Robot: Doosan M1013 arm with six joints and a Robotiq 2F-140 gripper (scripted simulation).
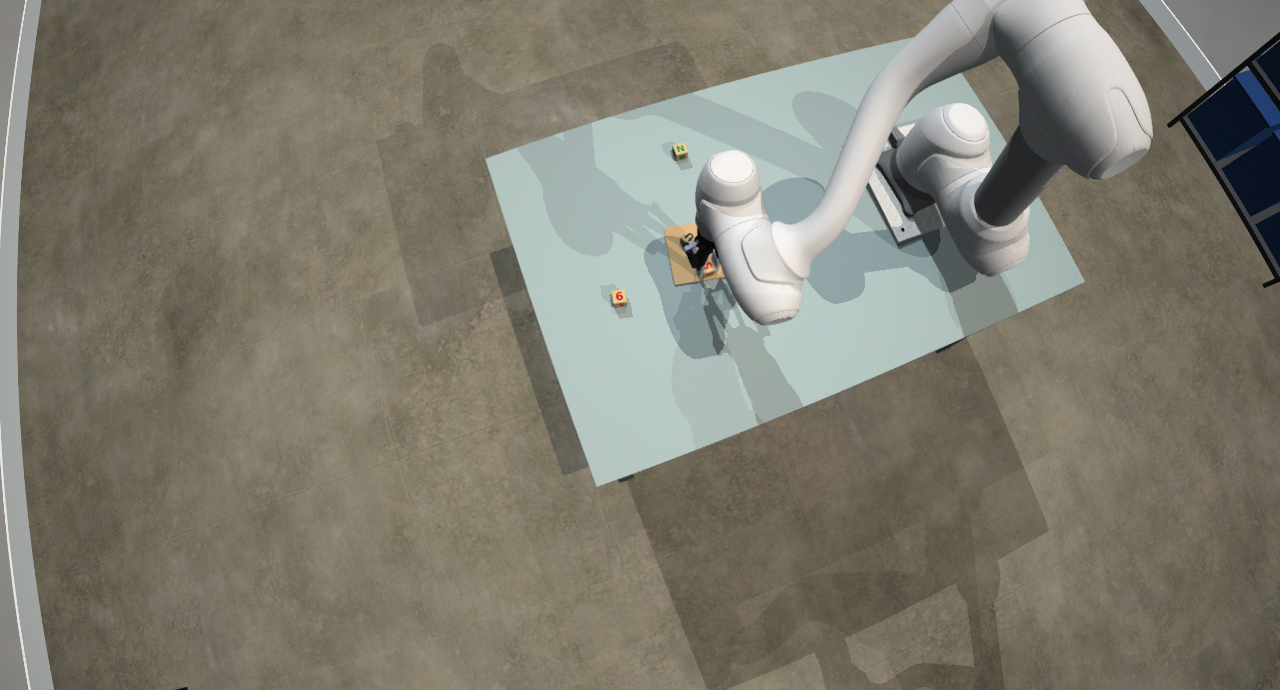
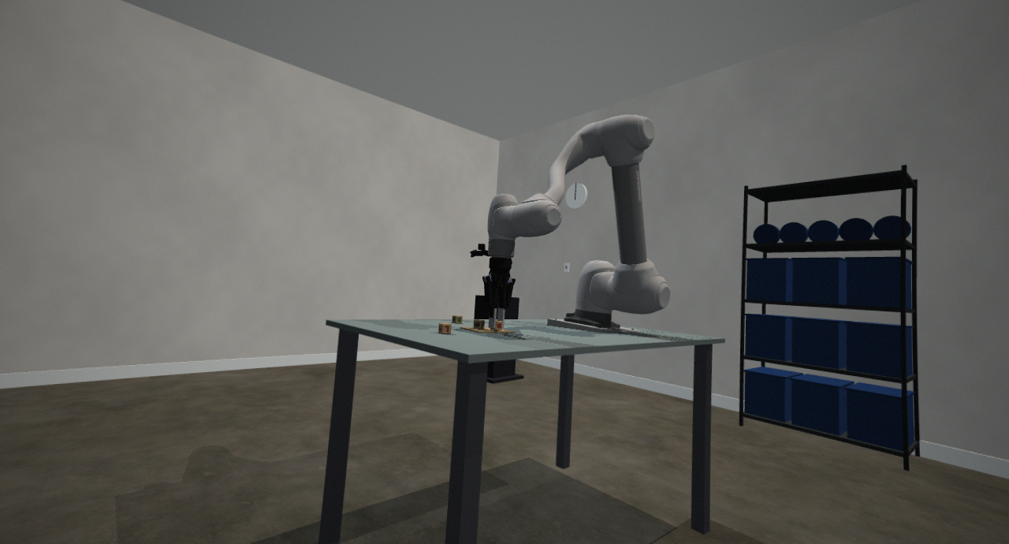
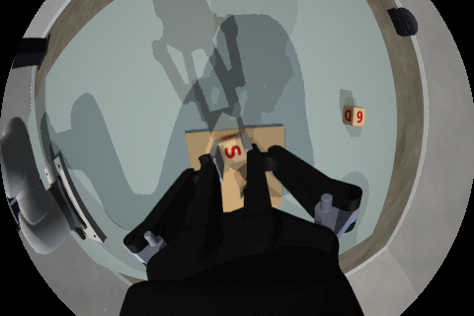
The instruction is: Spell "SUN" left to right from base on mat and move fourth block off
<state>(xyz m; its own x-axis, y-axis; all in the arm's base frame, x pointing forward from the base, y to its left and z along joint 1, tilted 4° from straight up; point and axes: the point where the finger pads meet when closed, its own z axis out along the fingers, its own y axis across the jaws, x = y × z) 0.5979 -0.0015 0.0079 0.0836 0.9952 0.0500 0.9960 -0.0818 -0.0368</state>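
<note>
Now: hand 2 cm above the S block. The rest, counted from my hand: N block 9 cm behind, 30 cm to the right, 3 cm below; then mat 1 cm behind, 5 cm to the right, 4 cm below; then 6 block 20 cm ahead, 2 cm to the right, 3 cm below.
</note>
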